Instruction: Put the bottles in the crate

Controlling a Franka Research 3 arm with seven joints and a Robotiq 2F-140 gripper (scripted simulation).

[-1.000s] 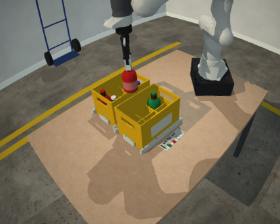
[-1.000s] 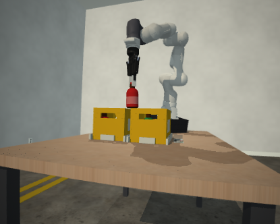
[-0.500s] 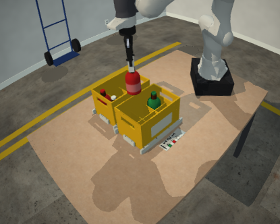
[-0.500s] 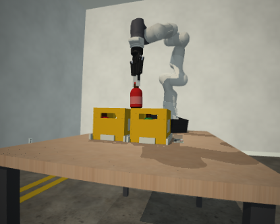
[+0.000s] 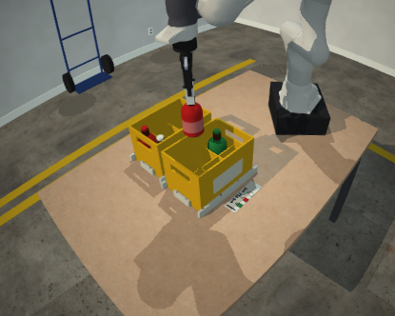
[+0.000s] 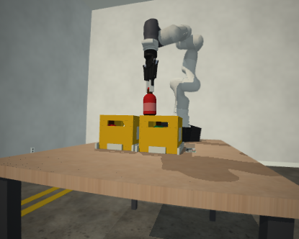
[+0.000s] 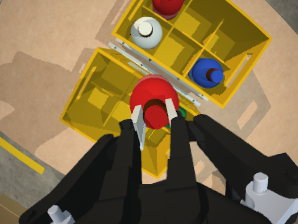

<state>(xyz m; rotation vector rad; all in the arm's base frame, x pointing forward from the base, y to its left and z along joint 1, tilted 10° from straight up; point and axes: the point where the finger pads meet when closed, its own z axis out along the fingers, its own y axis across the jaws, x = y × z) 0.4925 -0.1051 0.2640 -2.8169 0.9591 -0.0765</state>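
My hand is 80 mm above the red-label bottle. From my hand the other things lie so: white-capped bottle 90 mm ahead, 80 mm to the right, 260 mm below; then blue-label bottle 80 mm behind, 110 mm to the right, 260 mm below; then green bottle 80 mm behind, 30 mm to the left, 260 mm below.
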